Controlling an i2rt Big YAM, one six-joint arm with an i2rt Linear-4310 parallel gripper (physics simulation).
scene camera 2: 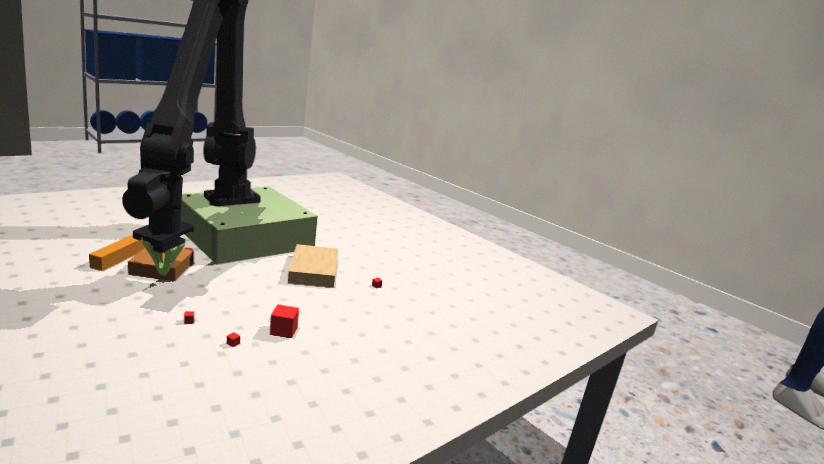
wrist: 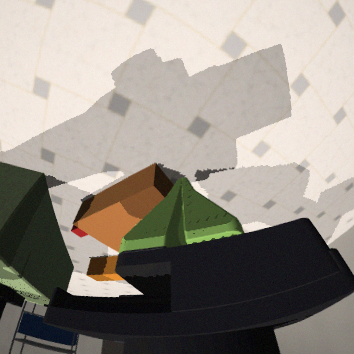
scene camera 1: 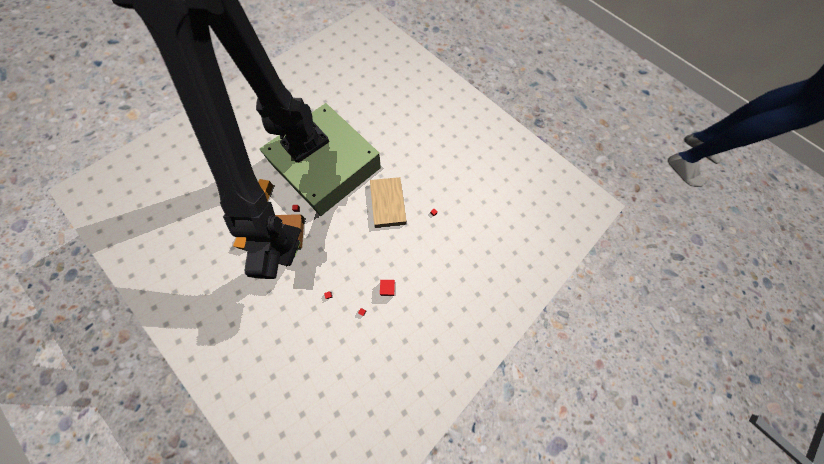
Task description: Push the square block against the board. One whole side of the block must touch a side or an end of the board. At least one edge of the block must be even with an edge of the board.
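Places are measured from the arm's base along level axes (x down, y back, z left), in metres.
Where they show: gripper, between the fingertips: (scene camera 2: 162,274) (wrist: 183,183) (scene camera 1: 292,252); arm's base, origin of its link: (scene camera 2: 232,199) (scene camera 1: 305,143).
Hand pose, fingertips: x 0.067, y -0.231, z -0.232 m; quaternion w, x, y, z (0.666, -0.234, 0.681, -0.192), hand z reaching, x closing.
Things, the pixels of their top centre, and the offset from my fingertips.
- brown square block, centre of its top: (wrist: 141,234) (scene camera 2: 161,255) (scene camera 1: 282,230) dx -0.010, dy +0.070, dz +0.017 m
- small red cube, centre of its top: (wrist: 79,232) (scene camera 1: 294,207) dx +0.003, dy +0.117, dz +0.086 m
- light wooden block, centre of its top: (scene camera 2: 314,259) (scene camera 1: 387,200) dx -0.010, dy -0.056, dz +0.314 m
- larger red cube, centre of its top: (scene camera 2: 285,311) (scene camera 1: 387,286) dx -0.021, dy -0.260, dz +0.138 m
The brown square block (scene camera 1: 294,221) (scene camera 2: 141,269) (wrist: 112,220) lies flat, partly hidden by the arm and fingers. The long orange board (scene camera 1: 265,189) (scene camera 2: 112,253) (wrist: 104,270) lies beside it, left of it in scene camera 2. A strip of table shows between them near one block corner in the wrist view. The arm and gripper hide the rest, so I cannot tell whether they touch elsewhere. My gripper (scene camera 2: 163,270) (wrist: 183,183) is shut and empty, its green fingertips low at the block's near side in scene camera 2. I cannot tell whether they touch the block.
The green base (scene camera 1: 351,141) (scene camera 2: 265,239) (wrist: 25,230) stands behind the block. A small red cube (scene camera 1: 295,208) (scene camera 2: 189,250) (wrist: 79,231) sits close behind the block. A light wooden block (scene camera 1: 388,201) (scene camera 2: 314,261), a larger red cube (scene camera 1: 387,287) (scene camera 2: 284,321) and several small red cubes lie farther right.
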